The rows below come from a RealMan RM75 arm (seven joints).
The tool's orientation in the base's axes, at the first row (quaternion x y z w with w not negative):
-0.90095, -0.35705, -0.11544, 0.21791
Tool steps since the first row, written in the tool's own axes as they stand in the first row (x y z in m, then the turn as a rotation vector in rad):
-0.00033, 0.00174, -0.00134, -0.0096, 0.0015, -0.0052
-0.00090, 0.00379, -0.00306, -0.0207, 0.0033, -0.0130
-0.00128, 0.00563, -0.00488, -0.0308, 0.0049, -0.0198
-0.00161, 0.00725, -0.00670, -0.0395, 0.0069, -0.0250
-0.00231, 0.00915, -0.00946, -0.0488, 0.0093, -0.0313
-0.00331, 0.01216, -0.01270, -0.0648, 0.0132, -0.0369
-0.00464, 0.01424, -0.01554, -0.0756, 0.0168, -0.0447
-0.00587, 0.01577, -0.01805, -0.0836, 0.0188, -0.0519
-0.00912, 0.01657, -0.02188, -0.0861, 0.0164, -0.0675
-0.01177, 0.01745, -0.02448, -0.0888, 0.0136, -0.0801
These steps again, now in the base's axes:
0.00090, -0.00196, 0.00052, -0.0061, -0.0091, 0.0006
0.00182, -0.00445, 0.00118, -0.0133, -0.0206, 0.0029
0.00273, -0.00674, 0.00207, -0.0198, -0.0309, 0.0047
0.00352, -0.00885, 0.00305, -0.0249, -0.0398, 0.0055
0.00419, -0.01181, 0.00463, -0.0302, -0.0499, 0.0069
0.00539, -0.01590, 0.00618, -0.0393, -0.0645, 0.0048
0.00573, -0.01939, 0.00755, -0.0450, -0.0770, 0.0066
0.00578, -0.02231, 0.00883, -0.0497, -0.0865, 0.0094
0.00380, -0.02658, 0.01076, -0.0540, -0.0938, 0.0229
0.00237, -0.02995, 0.01181, -0.0586, -0.0996, 0.0338

